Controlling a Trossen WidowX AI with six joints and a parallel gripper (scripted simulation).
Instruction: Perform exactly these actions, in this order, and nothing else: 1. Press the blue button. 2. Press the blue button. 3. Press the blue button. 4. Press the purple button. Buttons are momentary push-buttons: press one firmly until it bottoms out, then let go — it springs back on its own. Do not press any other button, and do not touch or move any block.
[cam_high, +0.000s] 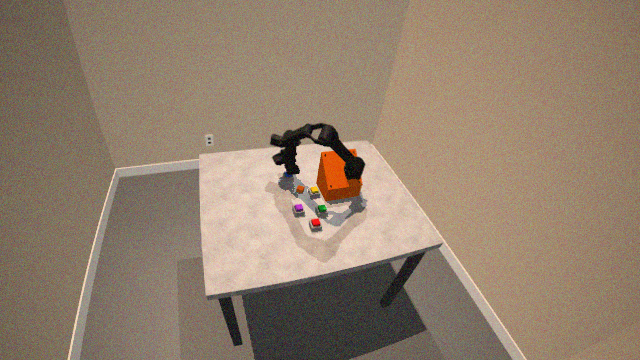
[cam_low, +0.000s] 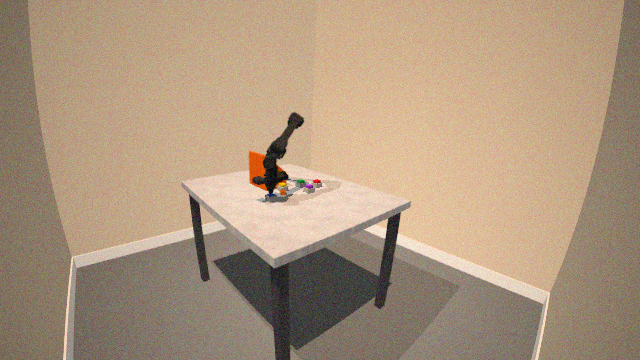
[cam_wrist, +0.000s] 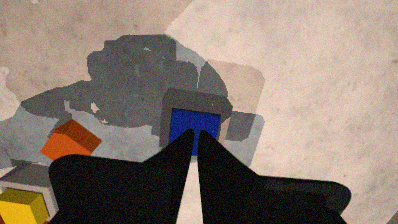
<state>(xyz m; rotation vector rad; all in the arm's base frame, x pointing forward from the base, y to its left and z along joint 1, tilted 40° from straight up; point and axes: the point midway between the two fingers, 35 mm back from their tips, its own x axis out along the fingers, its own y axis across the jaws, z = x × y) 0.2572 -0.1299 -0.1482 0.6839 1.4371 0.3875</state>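
The blue button lies 10 mm below my gripper tip. Also, from my gripper tip: purple button: 50 mm ahead, 250 mm to the left; yellow button: 80 mm behind, 160 mm to the left; orange block: 20 mm behind, 110 mm to the left, 20 mm below.
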